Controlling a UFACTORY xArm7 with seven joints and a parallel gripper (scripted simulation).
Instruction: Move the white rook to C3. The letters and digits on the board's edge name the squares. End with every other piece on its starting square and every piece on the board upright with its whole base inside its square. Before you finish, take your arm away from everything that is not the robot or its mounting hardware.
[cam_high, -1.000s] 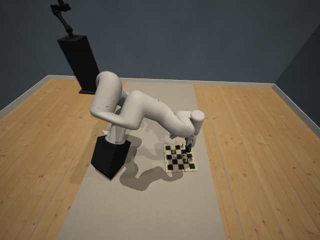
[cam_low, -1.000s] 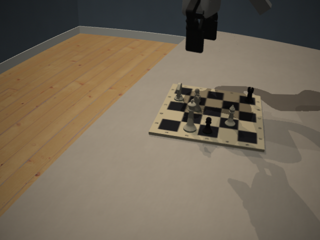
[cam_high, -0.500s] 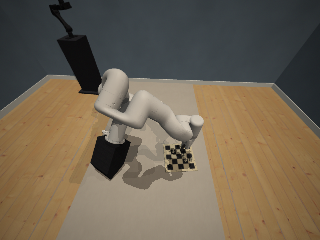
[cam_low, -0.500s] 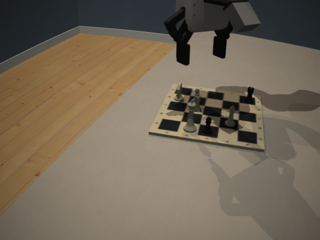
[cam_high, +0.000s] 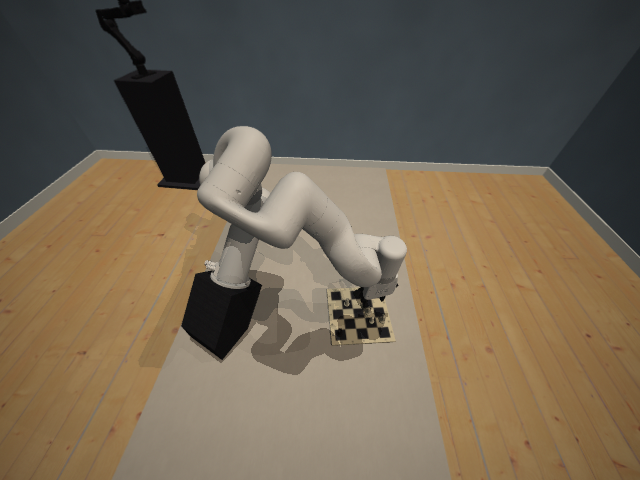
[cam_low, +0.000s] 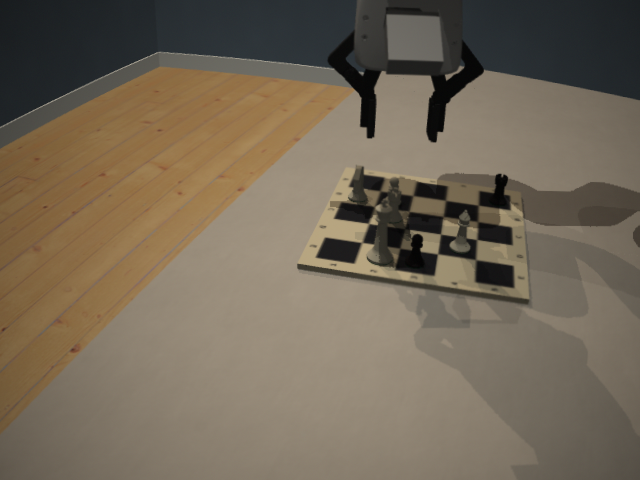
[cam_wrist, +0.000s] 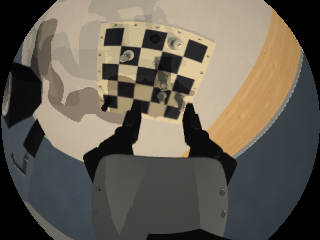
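My gripper is now 100 mm above the white rook. Round my hand: tall white piece (80 mm to the left, 80 mm below, 10 mm behind); then white pawn (100 mm below, 30 mm to the right, 10 mm ahead); then chessboard (120 mm below, 30 mm behind).
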